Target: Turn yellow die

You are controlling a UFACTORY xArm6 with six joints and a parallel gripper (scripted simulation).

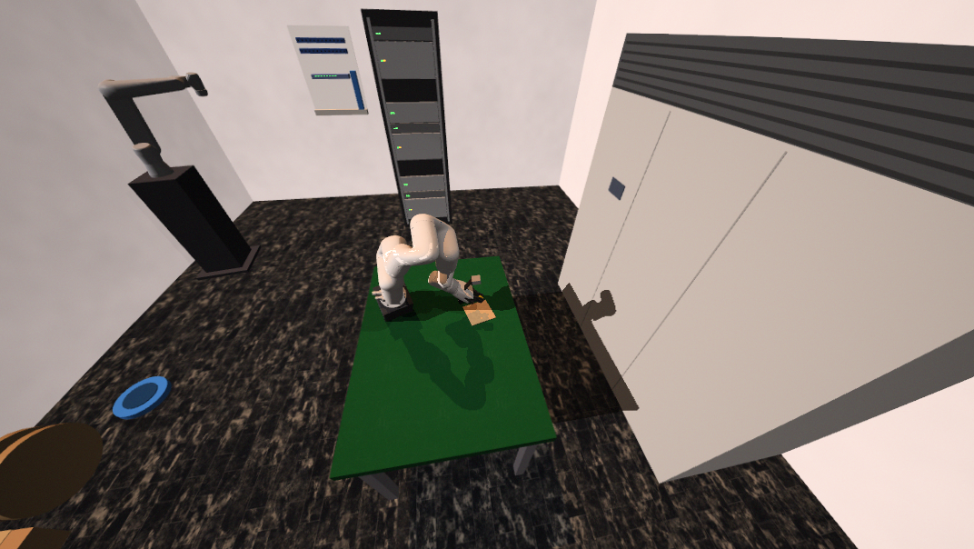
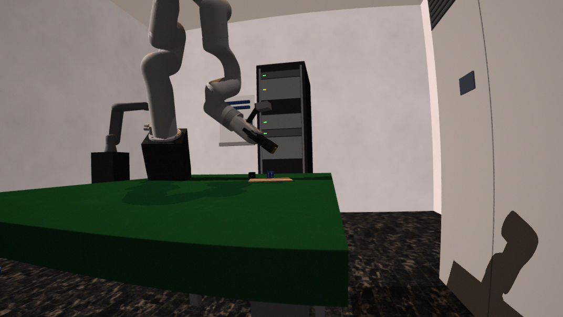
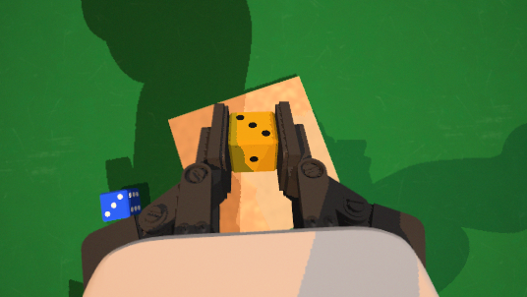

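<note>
My gripper is now 110 mm above the mat. Round my hand: black die: 110 mm to the left, 100 mm below, 80 mm behind; then yellow die: 10 mm below; then blue die: 130 mm to the left, 100 mm below, 10 mm behind.
</note>
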